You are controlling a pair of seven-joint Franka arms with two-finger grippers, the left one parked.
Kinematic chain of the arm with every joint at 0, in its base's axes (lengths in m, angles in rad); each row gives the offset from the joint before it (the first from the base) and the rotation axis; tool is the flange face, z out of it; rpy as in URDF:
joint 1: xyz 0 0 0.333 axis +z
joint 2: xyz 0 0 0 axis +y
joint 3: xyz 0 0 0.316 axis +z
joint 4: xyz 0.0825 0 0 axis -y
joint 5: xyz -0.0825 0 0.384 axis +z
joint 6: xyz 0 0 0 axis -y
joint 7: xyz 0.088 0 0 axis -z
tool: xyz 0 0 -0.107 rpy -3.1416 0 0
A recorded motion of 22 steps. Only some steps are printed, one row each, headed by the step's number.
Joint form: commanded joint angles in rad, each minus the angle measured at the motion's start. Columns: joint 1, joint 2, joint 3, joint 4, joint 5, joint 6, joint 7.
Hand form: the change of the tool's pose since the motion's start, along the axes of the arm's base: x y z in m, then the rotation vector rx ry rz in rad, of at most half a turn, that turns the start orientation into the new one. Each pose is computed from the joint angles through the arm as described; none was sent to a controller.
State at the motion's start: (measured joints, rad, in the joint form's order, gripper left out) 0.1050 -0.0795 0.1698 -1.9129 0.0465 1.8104 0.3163
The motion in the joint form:
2: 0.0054 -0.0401 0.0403 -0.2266 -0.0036 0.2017 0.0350
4: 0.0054 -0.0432 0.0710 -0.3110 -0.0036 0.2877 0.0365
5: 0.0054 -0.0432 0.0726 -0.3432 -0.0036 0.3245 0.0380
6: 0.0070 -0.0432 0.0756 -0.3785 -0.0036 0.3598 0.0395
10: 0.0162 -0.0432 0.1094 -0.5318 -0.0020 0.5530 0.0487
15: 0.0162 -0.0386 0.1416 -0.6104 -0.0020 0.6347 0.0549
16: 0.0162 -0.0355 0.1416 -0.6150 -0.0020 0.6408 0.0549
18: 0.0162 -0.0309 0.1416 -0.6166 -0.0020 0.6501 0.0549
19: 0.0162 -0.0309 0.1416 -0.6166 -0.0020 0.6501 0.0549
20: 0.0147 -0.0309 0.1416 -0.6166 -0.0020 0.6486 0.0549
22: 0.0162 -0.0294 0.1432 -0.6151 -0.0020 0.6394 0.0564
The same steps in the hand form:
2: -0.0276 0.0152 -0.0698 -0.0140 -0.0177 0.0029
4: -0.0413 0.0259 -0.1004 -0.0183 -0.0235 0.0286
5: -0.0449 0.0249 -0.1120 -0.0177 -0.0281 0.0275
6: -0.0502 0.0248 -0.1249 -0.0189 -0.0284 0.0293
10: -0.0782 0.0332 -0.1755 -0.0121 -0.0678 0.0561
15: -0.0990 0.0388 -0.2035 -0.0166 -0.0675 0.0796
16: -0.0998 0.0383 -0.2062 -0.0165 -0.0659 0.0795
18: -0.0995 0.0385 -0.2080 -0.0142 -0.0686 0.0794
19: -0.0995 0.0385 -0.2080 -0.0142 -0.0686 0.0794
20: -0.0994 0.0378 -0.2081 -0.0148 -0.0671 0.0779
22: -0.1004 0.0389 -0.2090 -0.0176 -0.0584 0.0797

